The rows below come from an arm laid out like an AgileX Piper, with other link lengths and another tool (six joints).
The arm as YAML. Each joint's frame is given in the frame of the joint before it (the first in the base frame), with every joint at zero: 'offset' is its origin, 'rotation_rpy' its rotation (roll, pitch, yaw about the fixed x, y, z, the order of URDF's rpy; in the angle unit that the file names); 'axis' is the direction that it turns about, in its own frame. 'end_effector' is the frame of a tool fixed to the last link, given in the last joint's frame.
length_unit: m
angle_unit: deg
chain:
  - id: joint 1
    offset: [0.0, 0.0, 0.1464]
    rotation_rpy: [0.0, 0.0, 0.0]
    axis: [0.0, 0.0, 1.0]
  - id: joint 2
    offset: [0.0, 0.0, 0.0]
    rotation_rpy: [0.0, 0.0, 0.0]
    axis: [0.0, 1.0, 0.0]
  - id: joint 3
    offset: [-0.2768, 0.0, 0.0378]
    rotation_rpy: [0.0, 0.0, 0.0]
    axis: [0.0, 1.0, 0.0]
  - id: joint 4
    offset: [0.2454, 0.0, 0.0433]
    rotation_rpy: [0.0, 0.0, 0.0]
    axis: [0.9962, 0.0, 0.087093]
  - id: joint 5
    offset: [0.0, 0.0, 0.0]
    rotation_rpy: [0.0, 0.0, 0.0]
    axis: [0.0, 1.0, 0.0]
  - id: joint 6
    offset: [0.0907, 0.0, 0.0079]
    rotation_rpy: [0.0, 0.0, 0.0]
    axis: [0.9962, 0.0, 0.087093]
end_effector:
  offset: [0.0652, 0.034, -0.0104]
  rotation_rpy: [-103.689, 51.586, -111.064]
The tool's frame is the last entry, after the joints.
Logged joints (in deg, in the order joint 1, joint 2, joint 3, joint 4, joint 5, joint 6), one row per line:
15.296 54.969 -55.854 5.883 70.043 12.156
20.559 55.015 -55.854 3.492 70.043 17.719
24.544 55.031 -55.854 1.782 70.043 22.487
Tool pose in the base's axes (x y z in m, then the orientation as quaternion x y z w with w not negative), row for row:
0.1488 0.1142 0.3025 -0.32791 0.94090 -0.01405 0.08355
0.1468 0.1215 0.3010 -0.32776 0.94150 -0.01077 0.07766
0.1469 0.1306 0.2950 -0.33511 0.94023 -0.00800 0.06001
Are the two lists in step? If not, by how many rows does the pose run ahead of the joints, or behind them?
The pose runs 2 rows ahead of the joints: the pose in row i belongs to the joints in row i + 2.
